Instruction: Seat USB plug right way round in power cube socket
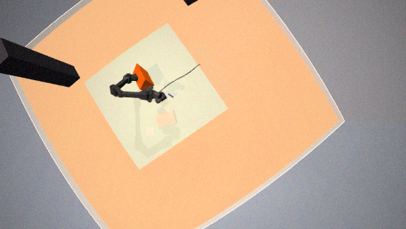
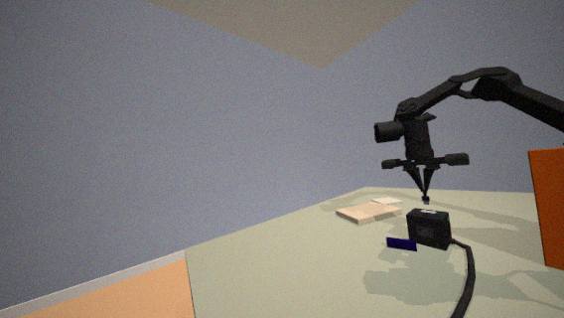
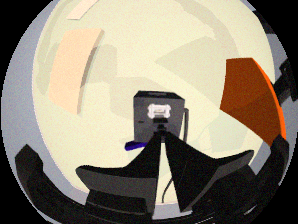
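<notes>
Now: the USB plug 2 cm below my gripper tip. Also, from my gripper tip: blue flat piece (12 cm below, 10 cm to the left, 4 cm ahead); then tan board (23 cm ahead, 12 cm below, 10 cm to the right); then USB socket (6 cm below).
</notes>
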